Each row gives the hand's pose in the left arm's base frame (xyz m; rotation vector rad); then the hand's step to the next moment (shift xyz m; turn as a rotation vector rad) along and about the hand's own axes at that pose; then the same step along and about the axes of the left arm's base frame.
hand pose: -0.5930 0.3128 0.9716 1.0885 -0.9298 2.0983
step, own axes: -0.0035 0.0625 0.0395 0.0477 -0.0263 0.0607
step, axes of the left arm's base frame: -0.0281 -0.0683 -0.0057 0.0231 -0.0243 0.0743
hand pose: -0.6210 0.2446 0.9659 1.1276 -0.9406 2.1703
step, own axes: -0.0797 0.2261 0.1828 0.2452 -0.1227 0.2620
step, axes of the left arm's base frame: -0.0279 -0.2922 -0.0687 0.0857 -0.0943 0.3572
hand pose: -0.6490 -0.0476 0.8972 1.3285 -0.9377 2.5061
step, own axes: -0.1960 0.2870 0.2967 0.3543 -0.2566 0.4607
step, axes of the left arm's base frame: 0.2058 -0.3738 -0.1635 0.2129 -0.1220 0.5860
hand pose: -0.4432 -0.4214 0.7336 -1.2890 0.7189 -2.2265
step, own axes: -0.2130 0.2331 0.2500 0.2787 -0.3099 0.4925
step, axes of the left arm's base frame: 0.3475 -0.0945 -0.1803 0.2681 -0.0412 0.5854
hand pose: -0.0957 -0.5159 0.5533 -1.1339 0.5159 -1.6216
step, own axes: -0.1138 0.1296 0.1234 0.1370 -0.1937 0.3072
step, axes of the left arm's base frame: 0.1728 0.0813 -0.0924 0.1673 0.0079 0.3501
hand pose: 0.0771 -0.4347 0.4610 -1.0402 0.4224 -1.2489
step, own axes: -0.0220 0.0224 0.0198 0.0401 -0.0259 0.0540
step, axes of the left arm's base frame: 0.0208 0.0273 -0.0142 0.0391 -0.0135 0.0590
